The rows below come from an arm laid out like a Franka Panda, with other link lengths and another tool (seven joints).
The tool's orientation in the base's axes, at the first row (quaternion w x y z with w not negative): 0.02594, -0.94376, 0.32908, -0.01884
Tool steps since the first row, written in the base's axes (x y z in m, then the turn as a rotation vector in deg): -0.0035, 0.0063, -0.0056, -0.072, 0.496, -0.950; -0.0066, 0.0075, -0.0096, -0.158, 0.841, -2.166; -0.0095, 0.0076, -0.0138, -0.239, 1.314, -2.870; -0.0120, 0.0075, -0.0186, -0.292, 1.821, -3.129; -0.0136, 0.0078, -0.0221, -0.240, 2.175, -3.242; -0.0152, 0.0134, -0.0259, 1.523, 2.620, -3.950; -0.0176, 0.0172, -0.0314, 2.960, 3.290, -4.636
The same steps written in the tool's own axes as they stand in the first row. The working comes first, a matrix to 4 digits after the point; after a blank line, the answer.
The tool's axes in the first row as the columns of a matrix, in the base's axes (used below as rounded here):
0.7827, -0.6202, 0.0526
-0.6221, -0.7821, 0.0366
0.0185, -0.0614, -0.9979

-0.0068, -0.0024, 0.0056, -0.382, -0.285, 0.962; -0.0100, -0.0012, 0.0095, -0.687, -0.427, 2.184; -0.0124, 0.0008, 0.0135, -1.058, -0.703, 2.899; -0.0144, 0.0027, 0.0182, -1.419, -1.051, 3.174; -0.0159, 0.0037, 0.0216, -1.601, -1.353, 3.302; -0.0207, 0.0005, 0.0255, -0.511, -2.751, 4.118; -0.0251, -0.0006, 0.0310, 0.184, -4.124, 4.902
